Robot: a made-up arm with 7 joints.
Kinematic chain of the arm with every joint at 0, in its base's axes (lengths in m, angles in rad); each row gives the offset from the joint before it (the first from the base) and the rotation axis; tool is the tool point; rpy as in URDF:
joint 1: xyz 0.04 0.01 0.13 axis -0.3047 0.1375 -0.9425
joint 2: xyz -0.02 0 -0.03 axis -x
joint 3: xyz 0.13 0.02 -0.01 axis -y
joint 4: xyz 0.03 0.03 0 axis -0.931 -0.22 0.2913
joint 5: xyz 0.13 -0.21 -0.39 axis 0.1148 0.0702 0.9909
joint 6: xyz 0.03 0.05 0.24 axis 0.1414 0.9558 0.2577
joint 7: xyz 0 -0.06 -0.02 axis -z
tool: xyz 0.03 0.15 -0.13 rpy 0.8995 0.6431 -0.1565
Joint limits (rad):
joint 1: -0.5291..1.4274
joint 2: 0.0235..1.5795
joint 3: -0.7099..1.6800
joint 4: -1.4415..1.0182
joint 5: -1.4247..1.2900
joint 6: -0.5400..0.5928
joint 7: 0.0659..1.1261
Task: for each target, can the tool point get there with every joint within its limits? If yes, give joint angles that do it. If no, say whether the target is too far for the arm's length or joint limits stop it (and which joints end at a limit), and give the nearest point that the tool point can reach.
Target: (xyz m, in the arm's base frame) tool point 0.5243 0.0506 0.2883
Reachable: yes | joints 0.6443 1.4250 1.3505 0.4295 -1.0437 0.1867 0.3793
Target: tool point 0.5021 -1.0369 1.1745
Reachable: no: too far | nearest point 0.2035 -0.4208 0.4658 | short by 0.985 m
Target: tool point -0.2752 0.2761 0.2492
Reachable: no: joint limits stop it (at a limit: joint 1, joint 2, joint 3, joint 4, joint 6, joint 7) | nearest point -0.2537 0.2916 0.2997 | short by 0.057 m
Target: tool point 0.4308 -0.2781 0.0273
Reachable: yes | joints 0.1457 1.0188 0.2617 0.1295 0.5841 0.1585 0.8448
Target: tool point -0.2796 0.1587 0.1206
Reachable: no: joint limits stop it (at a limit: joint 1, joint 2, joint 3, joint 5, joint 6, joint 7) | nearest point -0.2319 0.0852 0.1169 | short by 0.088 m
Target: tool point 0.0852 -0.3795 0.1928
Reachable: yes | joints 0.9989 0.7228 0.4662 0.5996 0.7163 0.4294 0.3174
